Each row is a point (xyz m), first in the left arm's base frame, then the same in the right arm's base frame.
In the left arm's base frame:
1: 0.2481 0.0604 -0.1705
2: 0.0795 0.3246 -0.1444
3: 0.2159 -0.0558 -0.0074
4: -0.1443 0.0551 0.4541
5: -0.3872 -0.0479 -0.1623
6: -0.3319 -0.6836 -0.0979
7: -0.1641 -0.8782 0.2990
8: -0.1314 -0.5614 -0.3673
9: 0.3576 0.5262 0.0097
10: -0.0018 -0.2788 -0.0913
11: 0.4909 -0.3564 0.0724
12: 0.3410 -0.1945 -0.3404
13: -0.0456 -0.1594 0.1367
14: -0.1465 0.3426 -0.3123
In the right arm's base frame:
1: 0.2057 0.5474 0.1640
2: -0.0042 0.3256 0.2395
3: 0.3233 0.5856 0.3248
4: 0.3045 0.3253 0.8605
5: 0.4799 -0.0170 0.3113
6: 1.0763 0.2178 0.3329
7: 1.2117 0.5179 0.6723
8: 0.9098 0.3111 0.0308
9: -0.2756 0.5682 0.3353
10: 0.5979 0.4214 0.2826
11: 0.5378 0.9410 0.3266
12: 0.4294 0.6626 -0.0338
13: 0.4904 0.4013 0.5197
14: 0.0420 0.0705 0.1282

